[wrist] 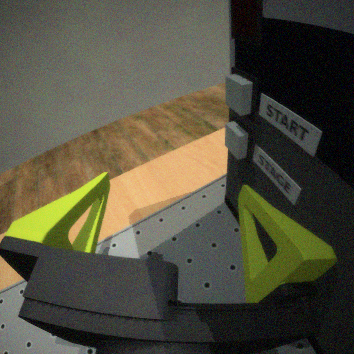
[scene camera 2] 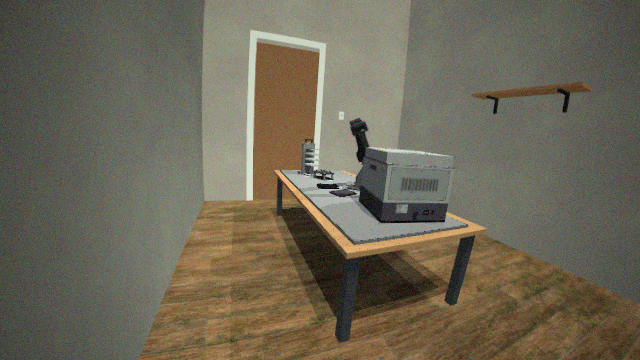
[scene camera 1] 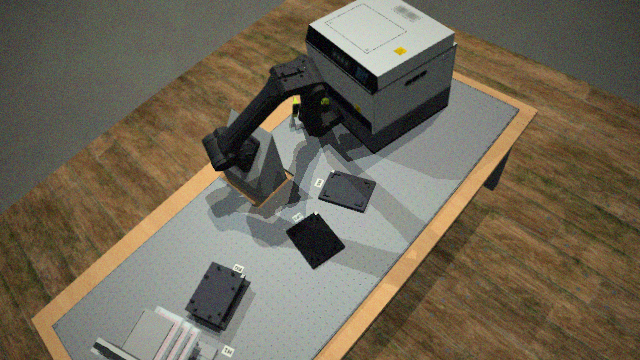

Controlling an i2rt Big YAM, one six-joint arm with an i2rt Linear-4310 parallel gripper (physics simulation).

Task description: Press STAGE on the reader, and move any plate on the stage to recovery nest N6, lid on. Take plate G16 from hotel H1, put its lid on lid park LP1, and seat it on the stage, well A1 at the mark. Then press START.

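Places are measured from the arm's base along level axes (x ahead, y left, z up), in centimetres.
Pixels of known places: gripper, between the fingertips: (wrist: pixel 175 184); arm's base, origin of its link: (scene camera 1: pixel 246 151).
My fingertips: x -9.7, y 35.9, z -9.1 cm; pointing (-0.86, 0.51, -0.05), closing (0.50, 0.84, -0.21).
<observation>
Ahead of a thing's pixels: the offset from my fingertips to its top centre. "spot": to the spot under its first point.
My gripper (scene camera 1: pixel 310 102) (wrist: pixel 175 184) is open and empty, beside the front of the reader @(dx +21.0, dy +19.2, dz +28.8 cm) (scene camera 1: pixel 410 100) (scene camera 2: pixel 420 175). In the wrist view, the grey STAGE button @(dx +1.1, dy +4.6, dz +3.4 cm) (wrist: pixel 236 140) and the START button above it @(spot: dx +1.7, dy +3.9, dz +5.9 cm) (wrist: pixel 239 95) are beyond the right fingertip, apart from it. No stage or plate on it shows. The hotel @(spot: dx +42.4, dy -91.1, dz +19.4 cm) (scene camera 1: pixel 148 335) (scene camera 2: pixel 308 159) is at the far end of the table, with pale plates in it and the H1 label @(spot: dx +49.1, dy -82.2, dz -6.0 cm) (scene camera 1: pixel 227 351) beside it. A black pad @(spot: dx +44.0, dy -40.5, dz -5.0 cm) (scene camera 1: pixel 315 240) has a label like LP1. A dark grey pad @(spot: dx +39.5, dy -20.4, dz -4.8 cm) (scene camera 1: pixel 347 191) lies nearer the reader, its label unclear.
A dark raised rack @(dx +35.4, dy -73.4, dz +1.6 cm) (scene camera 1: pixel 215 292) (scene camera 2: pixel 324 175) with small posts stands between the hotel and the black pad. The arm's grey base block (scene camera 1: pixel 260 170) is at the table's back edge. A wooden wall shelf (scene camera 2: pixel 532 91) is beyond the table. A dark red light @(spot: dx +1.4, dy +4.5, dz +9.6 cm) (wrist: pixel 246 20) is above the buttons.
</observation>
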